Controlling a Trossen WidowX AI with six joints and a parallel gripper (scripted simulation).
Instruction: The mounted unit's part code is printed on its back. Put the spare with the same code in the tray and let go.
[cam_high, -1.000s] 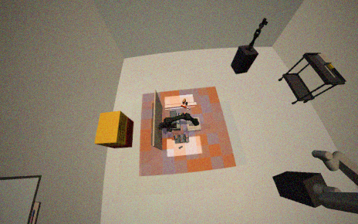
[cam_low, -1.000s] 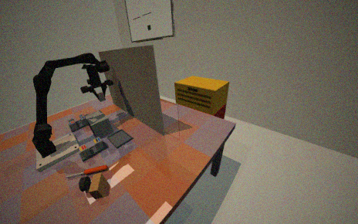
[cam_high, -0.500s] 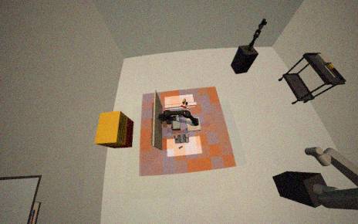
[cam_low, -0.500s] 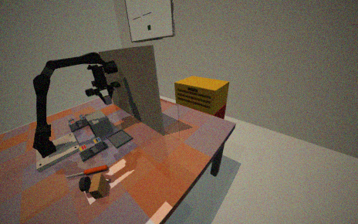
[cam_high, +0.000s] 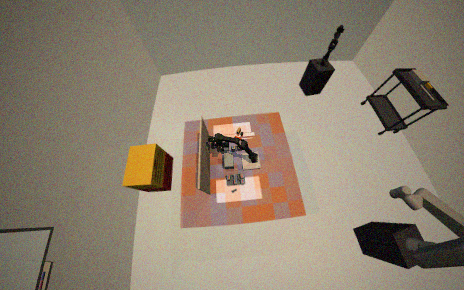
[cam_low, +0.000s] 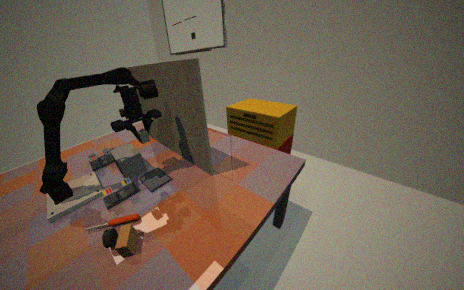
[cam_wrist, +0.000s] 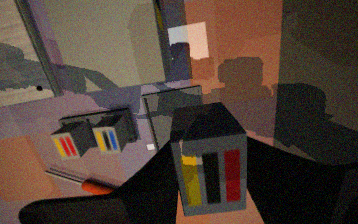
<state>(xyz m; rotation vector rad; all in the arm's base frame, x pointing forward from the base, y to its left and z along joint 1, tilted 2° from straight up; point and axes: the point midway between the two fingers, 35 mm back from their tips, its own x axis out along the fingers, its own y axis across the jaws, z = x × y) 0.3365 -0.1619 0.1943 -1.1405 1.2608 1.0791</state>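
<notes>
My gripper tip is 17 cm above the flat dark tray, 6 cm to the left of it and 4 cm past it. Round my gripper tip: tall grey panel: 17 cm ahead, 9 cm to the left, 6 cm above; grey mounted unit: 13 cm to the left, 12 cm below, 6 cm behind; spare: 30 cm to the left, 13 cm below, 1 cm behind.
</notes>
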